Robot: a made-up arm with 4 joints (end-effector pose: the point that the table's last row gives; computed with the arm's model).
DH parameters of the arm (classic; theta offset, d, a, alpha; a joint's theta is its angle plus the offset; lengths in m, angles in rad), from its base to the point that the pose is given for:
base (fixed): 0 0.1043 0 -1.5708
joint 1: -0.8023 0 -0.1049 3.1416
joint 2: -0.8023 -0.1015 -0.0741 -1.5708
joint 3: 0 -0.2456 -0.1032 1.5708
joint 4: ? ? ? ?
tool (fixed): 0 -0.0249 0 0
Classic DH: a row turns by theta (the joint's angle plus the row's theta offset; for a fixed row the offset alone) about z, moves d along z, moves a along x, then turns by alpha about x.
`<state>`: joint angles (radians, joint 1 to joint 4).
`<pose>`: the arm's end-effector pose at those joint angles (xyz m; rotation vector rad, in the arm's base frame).
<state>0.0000 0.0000 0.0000 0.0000</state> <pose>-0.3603 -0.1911 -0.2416 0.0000 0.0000 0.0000</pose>
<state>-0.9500 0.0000 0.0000 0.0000</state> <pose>0.0718 -0.1911 -0.3900 0.0000 -0.9500 0.0000</pose>
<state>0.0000 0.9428 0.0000 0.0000</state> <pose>-0.0229 -0.1911 -0.3626 0.0000 -0.9428 0.0000</pose>
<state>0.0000 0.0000 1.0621 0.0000</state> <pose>0.0047 -0.2273 -0.2416 0.0000 0.0000 1.0621</pose>
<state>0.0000 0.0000 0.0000 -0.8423</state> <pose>-0.3421 -0.1911 -0.1511 0.0000 0.8423 0.0000</pose>
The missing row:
joint 4: 0 0.2926 -0.1101 -1.5708
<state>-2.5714 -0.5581 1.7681 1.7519</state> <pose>0.3218 0.1011 0.4808 0.2826 1.6919 -2.1496</pose>
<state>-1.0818 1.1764 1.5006 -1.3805</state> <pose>0.0107 -0.0671 0.2550 -1.4942 -0.7027 -0.3792</pose>
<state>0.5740 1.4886 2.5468 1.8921</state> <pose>0.2464 0.3187 -0.0276 1.3681 -0.8805 2.5726</pose>
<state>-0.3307 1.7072 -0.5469 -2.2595</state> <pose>0.2069 -0.1211 -0.1675 0.4590 0.2160 0.2994</pose>
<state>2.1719 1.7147 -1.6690 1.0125</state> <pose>-0.4918 0.2699 0.0463 -1.1305 -0.4189 -1.2510</pose>
